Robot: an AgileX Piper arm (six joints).
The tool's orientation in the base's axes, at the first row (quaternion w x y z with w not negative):
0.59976 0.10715 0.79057 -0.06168
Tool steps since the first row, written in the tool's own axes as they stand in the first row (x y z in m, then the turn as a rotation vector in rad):
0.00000 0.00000 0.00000 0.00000 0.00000 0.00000
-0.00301 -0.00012 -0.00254 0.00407 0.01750 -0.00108
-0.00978 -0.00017 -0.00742 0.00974 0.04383 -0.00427
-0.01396 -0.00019 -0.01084 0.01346 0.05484 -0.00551
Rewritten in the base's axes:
0.00000 0.00000 0.00000 0.00000 0.00000 0.00000
-0.00163 0.00017 0.00358 0.00220 0.01760 -0.00308
-0.00446 0.00058 0.01142 0.00417 0.04438 -0.00684
-0.00659 0.00093 0.01638 0.00473 0.05569 -0.00974

